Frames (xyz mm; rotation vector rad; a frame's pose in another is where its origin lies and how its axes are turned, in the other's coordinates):
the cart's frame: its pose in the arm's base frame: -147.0 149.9 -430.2 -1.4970 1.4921 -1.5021
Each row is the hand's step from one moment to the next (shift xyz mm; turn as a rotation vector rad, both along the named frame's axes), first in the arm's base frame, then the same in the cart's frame.
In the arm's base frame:
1: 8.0 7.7 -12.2 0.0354 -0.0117 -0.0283
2: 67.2 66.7 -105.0 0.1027 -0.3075 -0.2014
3: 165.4 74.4 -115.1 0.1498 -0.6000 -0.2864
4: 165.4 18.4 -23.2 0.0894 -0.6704 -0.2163
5: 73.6 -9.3 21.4 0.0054 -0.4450 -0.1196
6: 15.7 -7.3 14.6 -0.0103 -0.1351 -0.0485
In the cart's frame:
1: -12.9 6.9 7.7 -0.0066 0.0177 0.0428
2: -110.6 59.4 65.0 0.1936 0.2265 0.2385
3: -144.0 36.1 155.2 0.4238 0.3599 0.3941
4: -63.3 -35.0 151.7 0.5251 0.3313 0.3446
5: -2.0 -40.5 65.7 0.3689 0.2148 0.1736
6: 7.7 -16.6 13.4 0.1109 0.0802 0.0445

